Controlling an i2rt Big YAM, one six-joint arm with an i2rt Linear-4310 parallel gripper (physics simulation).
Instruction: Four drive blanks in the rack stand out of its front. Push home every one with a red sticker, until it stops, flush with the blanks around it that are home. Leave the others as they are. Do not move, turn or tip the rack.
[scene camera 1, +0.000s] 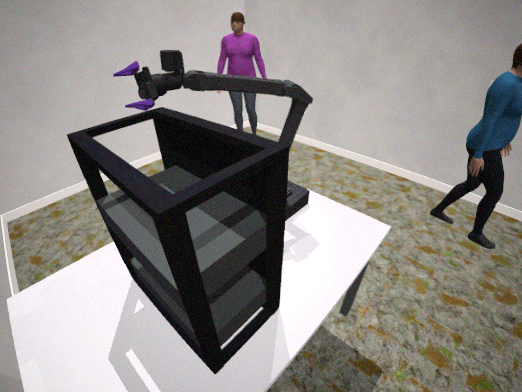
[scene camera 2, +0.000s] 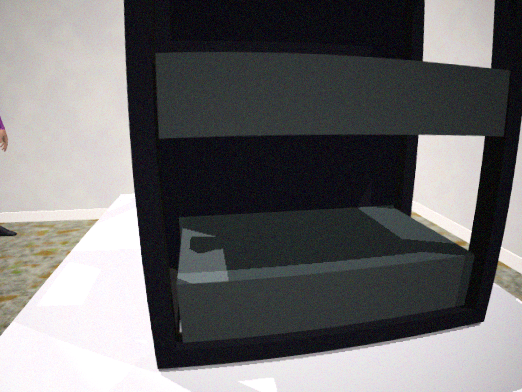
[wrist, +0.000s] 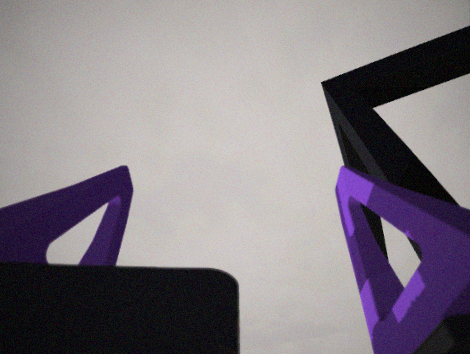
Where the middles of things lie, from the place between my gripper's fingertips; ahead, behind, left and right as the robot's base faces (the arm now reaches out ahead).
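Black rack (scene camera 2: 274, 156): from my hand, 2 cm ahead, 30 cm to the left, 36 cm below.
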